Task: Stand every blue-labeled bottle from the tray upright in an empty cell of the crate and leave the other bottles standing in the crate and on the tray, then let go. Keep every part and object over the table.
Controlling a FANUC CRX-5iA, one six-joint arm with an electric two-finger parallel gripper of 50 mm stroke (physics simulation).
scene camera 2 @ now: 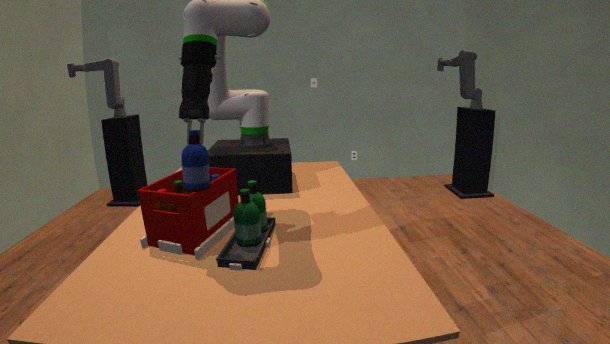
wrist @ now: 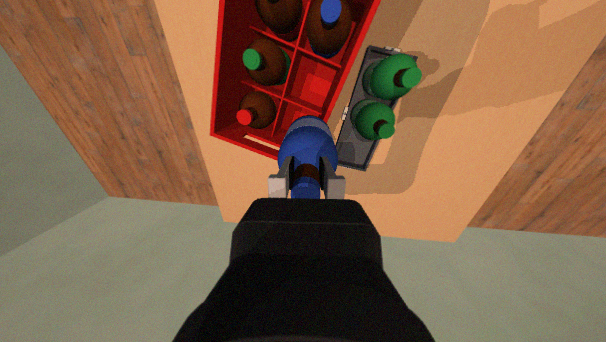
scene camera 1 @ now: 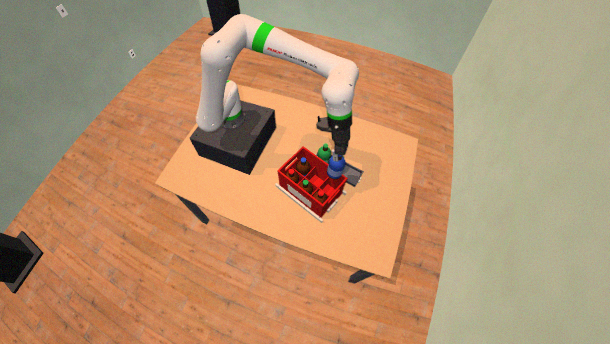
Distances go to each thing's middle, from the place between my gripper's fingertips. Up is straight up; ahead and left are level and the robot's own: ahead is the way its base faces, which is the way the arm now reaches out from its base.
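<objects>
Blue-labeled bottle (scene camera 2: 195, 160): my hand 40 mm above it, 10 mm short of it.
</objects>
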